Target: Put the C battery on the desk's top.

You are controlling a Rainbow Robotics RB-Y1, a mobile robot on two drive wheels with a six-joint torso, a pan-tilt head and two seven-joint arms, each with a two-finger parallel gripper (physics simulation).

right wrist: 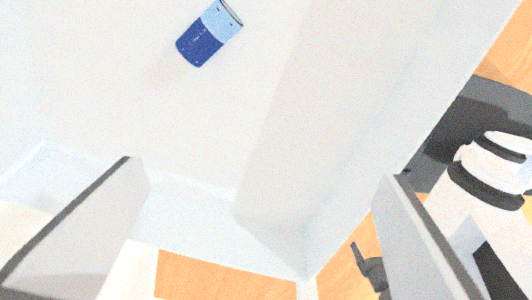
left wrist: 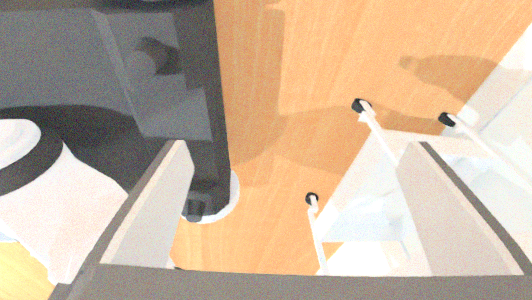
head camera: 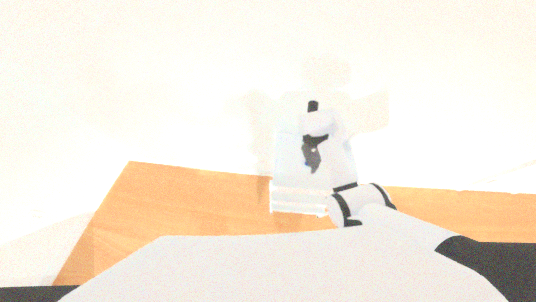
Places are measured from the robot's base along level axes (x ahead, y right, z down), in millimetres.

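Pixels of known places: left gripper, fingertip midpoint: [right wrist: 370, 242] [left wrist: 293, 155]; right gripper, fingertip midpoint: [right wrist: 257, 182] [head camera: 308, 163].
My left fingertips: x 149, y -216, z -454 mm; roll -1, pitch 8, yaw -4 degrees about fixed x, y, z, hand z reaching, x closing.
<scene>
For each thing: its middle in the pictures, then the offset to it from my left fingertips. "*": a spot on its surface instead. Level surfaces: height alone.
- C battery, body centre: [right wrist: 207, 35] dx +406, dy +453, dz -223 mm
- wheeled cart, surface spot: [right wrist: 100, 105] * dx +513, dy +371, dz -210 mm
- Wooden floor, its level: dz +452 mm
The C battery [right wrist: 209, 33], dark blue with a light blue end, lies on its side on the white top of a wheeled cart [head camera: 290, 162] [right wrist: 100, 105] in the right wrist view. My right gripper [head camera: 313, 170] [right wrist: 257, 182] is open and empty above the cart, and the battery shows beyond its fingertips, towards the upper edge of that view. In the head view a tiny blue spot shows beside this gripper; it is too small to identify. My left gripper [left wrist: 293, 155] is open and empty, over the wooden floor between my base and the cart. I cannot make out a separate desk.
My dark wheeled base [left wrist: 60, 60] [right wrist: 460, 120] stands close beside the cart, with my white leg joints above it. The cart's legs and black casters [left wrist: 361, 105] show right of centre in the left wrist view. Wooden floor [head camera: 190, 205] [left wrist: 260, 220] lies around them, with pale surroundings.
</scene>
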